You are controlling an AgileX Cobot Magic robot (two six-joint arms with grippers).
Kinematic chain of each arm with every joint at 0, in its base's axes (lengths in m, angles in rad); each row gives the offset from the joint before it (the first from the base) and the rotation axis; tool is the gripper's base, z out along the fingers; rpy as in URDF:
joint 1: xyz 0 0 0.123 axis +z
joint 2: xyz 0 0 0 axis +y
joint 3: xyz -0.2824 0 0.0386 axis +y
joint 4: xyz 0.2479 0 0.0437 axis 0.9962 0 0.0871
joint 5: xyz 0 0 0 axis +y
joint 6: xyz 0.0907 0 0.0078 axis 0.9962 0 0.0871
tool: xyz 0 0 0 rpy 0 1.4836 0
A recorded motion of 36 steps. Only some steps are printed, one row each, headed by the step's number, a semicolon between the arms.
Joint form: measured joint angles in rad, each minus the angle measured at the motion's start. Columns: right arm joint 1, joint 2, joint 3, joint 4, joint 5, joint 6; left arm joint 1, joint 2, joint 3, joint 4, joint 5, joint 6.
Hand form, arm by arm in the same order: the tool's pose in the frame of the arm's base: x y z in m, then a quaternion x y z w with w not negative. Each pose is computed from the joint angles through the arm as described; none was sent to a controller.
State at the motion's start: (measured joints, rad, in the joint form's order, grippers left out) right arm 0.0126 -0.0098 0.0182 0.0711 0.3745 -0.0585; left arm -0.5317 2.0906 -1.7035 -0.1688 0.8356 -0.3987
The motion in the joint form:
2: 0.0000 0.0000 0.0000 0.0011 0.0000 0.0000; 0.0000 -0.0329 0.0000 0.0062 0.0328 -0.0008
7: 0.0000 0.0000 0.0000 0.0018 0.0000 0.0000; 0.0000 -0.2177 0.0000 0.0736 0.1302 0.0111
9: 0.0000 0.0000 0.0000 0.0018 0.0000 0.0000; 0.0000 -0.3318 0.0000 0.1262 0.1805 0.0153
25: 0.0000 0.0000 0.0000 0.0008 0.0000 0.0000; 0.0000 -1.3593 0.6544 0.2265 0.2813 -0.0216
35: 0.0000 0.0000 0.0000 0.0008 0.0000 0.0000; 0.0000 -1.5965 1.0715 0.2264 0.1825 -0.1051
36: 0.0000 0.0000 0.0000 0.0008 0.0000 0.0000; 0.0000 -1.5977 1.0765 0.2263 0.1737 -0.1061
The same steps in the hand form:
2: 0.0525 0.0031 0.1739 -0.00942 0.80321 0.01694 0.59538; 0.3843 -0.2391 0.2278 0.02652 0.97355 -0.16086 0.16009
7: 0.0525 0.0031 0.1739 -0.00924 0.80320 0.01724 0.59538; 0.3567 -0.2180 0.3038 0.05348 0.96359 -0.15467 0.21147
9: 0.0525 0.0031 0.1739 -0.00924 0.80320 0.01724 0.59538; 0.3353 -0.2010 0.3473 0.06541 0.95486 -0.14615 0.25022
25: 0.0525 0.0031 0.1739 -0.00950 0.80321 0.01682 0.59538; 0.0939 -0.0498 0.3999 0.05130 0.90737 -0.16508 0.38314
35: 0.0525 0.0031 0.1739 -0.00950 0.80321 0.01682 0.59538; 0.0652 -0.0332 0.3034 0.01760 0.92479 -0.16290 0.34340
36: 0.0525 0.0031 0.1739 -0.00950 0.80321 0.01682 0.59538; 0.0655 -0.0334 0.3026 0.01729 0.92385 -0.16428 0.34528

